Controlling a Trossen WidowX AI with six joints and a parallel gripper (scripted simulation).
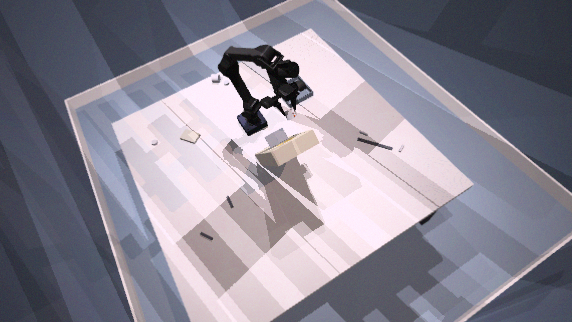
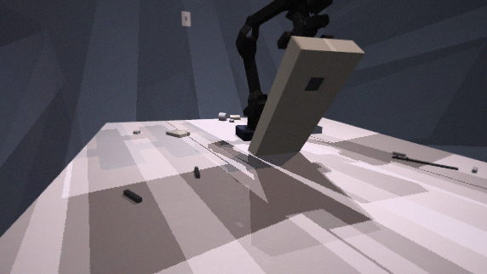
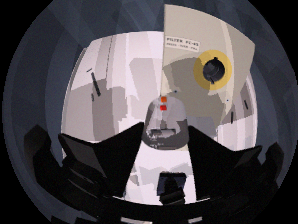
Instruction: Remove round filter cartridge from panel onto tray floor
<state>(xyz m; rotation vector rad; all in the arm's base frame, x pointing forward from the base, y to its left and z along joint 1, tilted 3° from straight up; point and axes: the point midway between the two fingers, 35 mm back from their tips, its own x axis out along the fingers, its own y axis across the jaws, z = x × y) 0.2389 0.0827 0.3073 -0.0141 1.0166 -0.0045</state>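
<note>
Right now my gripper tip is 330 mm past the square tray, 210 mm to the right of it and 300 mm above it. From my gripper tip the other things lie so: round filter cartridge right at my gripper tip.
</note>
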